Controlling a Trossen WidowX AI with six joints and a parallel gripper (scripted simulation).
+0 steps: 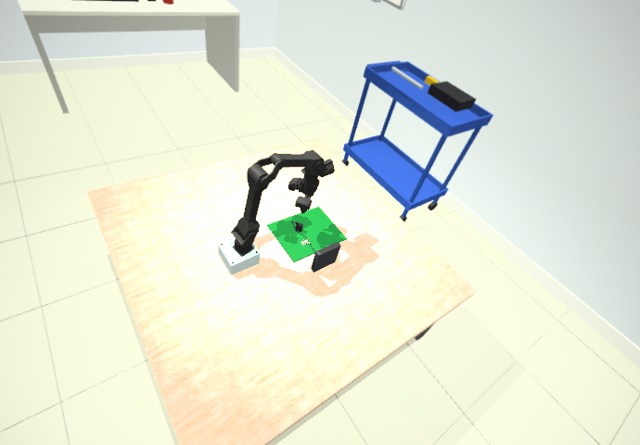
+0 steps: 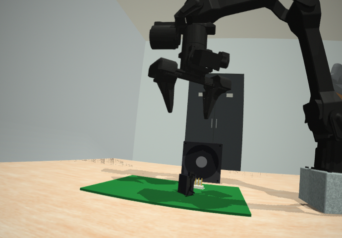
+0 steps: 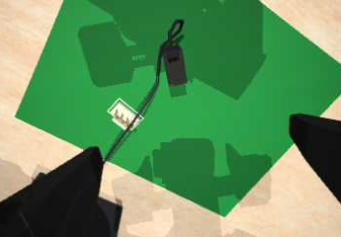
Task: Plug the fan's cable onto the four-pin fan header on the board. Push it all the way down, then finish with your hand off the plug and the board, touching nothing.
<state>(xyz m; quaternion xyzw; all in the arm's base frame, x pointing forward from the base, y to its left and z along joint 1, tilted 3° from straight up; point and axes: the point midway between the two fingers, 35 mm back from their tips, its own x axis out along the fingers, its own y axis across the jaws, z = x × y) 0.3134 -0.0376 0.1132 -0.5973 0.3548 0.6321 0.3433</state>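
Right now the black plug is 1 cm to the left of my gripper tip and 14 cm below it. Also, from my gripper tip: white four-pin header 3 cm behind, 7 cm to the right, 17 cm below; then green board 2 cm ahead, 3 cm to the right, 18 cm below; then black fan 5 cm behind, 20 cm to the right, 11 cm below.
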